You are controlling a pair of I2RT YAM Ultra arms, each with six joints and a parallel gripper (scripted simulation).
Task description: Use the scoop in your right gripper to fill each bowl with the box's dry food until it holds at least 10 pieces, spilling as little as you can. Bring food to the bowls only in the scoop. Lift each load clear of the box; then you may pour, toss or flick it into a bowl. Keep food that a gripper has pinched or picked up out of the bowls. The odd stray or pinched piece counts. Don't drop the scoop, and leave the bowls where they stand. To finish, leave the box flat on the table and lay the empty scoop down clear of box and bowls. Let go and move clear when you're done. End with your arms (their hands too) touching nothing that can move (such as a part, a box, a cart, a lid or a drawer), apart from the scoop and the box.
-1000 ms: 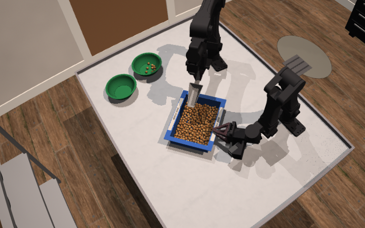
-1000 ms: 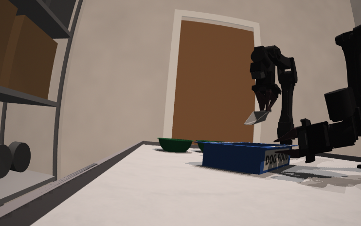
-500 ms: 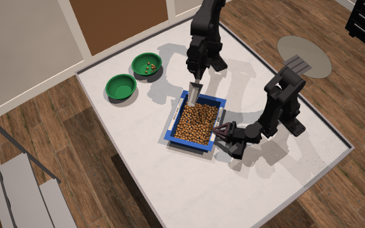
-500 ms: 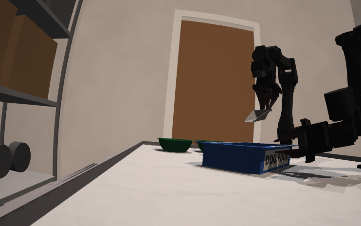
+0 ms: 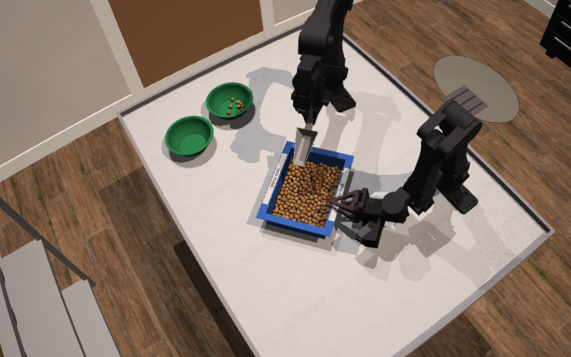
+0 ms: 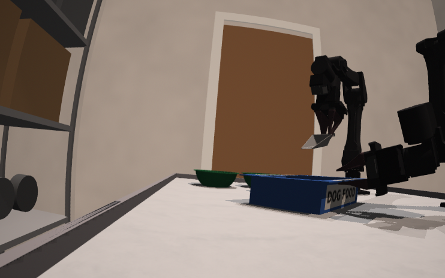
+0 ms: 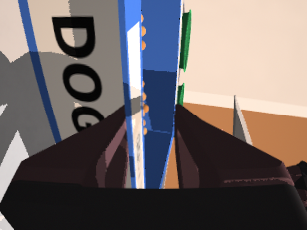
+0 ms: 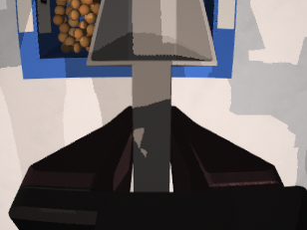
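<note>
The grey scoop lies 3 cm ahead of my right hand, 2 cm to the left of it and 2 cm below it.
</note>
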